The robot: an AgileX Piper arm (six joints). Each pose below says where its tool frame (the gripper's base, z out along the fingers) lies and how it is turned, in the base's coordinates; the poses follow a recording.
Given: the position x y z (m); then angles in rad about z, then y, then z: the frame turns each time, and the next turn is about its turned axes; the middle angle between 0 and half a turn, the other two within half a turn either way.
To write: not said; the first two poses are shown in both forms.
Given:
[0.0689 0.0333 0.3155 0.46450 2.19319 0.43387]
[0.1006 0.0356 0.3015 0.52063 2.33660 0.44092]
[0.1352 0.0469 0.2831 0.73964 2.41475 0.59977]
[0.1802 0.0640 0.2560 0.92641 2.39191 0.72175]
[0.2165 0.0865 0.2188 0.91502 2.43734 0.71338]
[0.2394 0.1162 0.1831 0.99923 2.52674 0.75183]
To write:
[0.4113 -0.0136 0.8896 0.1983 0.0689 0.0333 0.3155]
[0.3473 -0.0367 0.9194 0.1812 0.1006 0.0356 0.3015]
[0.2787 -0.0653 0.9324 0.2207 0.1352 0.0469 0.2831]
[0.2487 -0.0951 0.9257 0.2687 0.1802 0.0640 0.2560]
[0.2368 -0.0945 0.9339 0.2508 0.2165 0.0865 0.2188]
[0.1938 -0.1176 0.9458 0.2324 0.2394 0.1162 0.1831]

